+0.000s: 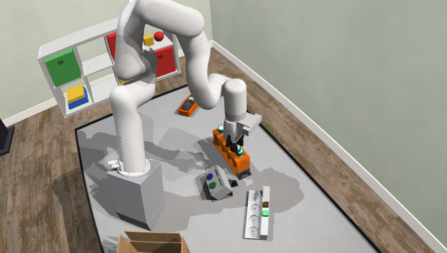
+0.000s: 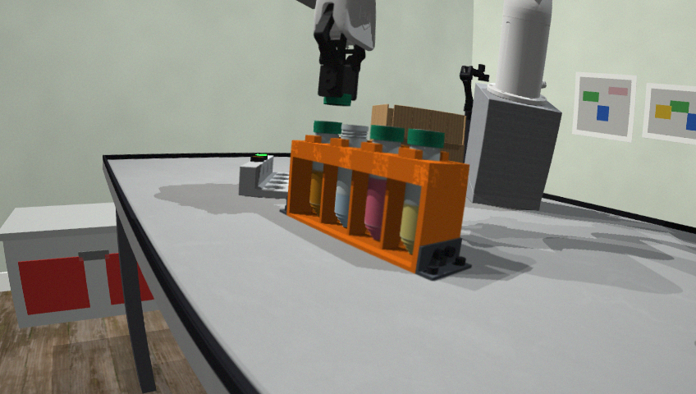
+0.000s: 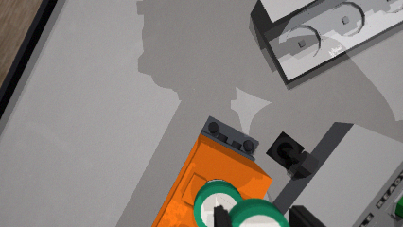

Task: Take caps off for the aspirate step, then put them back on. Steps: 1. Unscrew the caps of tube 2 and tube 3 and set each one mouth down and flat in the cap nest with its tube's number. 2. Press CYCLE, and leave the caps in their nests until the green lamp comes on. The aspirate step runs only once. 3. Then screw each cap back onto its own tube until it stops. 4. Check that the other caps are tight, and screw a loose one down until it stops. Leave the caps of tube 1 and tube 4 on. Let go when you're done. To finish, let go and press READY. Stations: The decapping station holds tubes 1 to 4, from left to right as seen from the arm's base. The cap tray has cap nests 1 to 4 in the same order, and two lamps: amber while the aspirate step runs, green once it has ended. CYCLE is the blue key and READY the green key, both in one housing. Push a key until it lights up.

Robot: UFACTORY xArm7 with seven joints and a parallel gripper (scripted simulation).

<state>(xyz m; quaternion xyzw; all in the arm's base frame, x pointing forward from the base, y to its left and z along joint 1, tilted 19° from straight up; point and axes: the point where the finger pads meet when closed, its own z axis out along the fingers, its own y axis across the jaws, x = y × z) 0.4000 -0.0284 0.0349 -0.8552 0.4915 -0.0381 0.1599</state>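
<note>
The cap 4 is 20 mm ahead of my hand, 10 mm to the left of it and 60 mm below it. Round my hand: tube 3 threaded neck (10 mm ahead, 60 mm to the left, 60 mm below); then cap 2 (10 mm ahead, 110 mm to the left, 60 mm below); then cap 3 (20 mm below).
</note>
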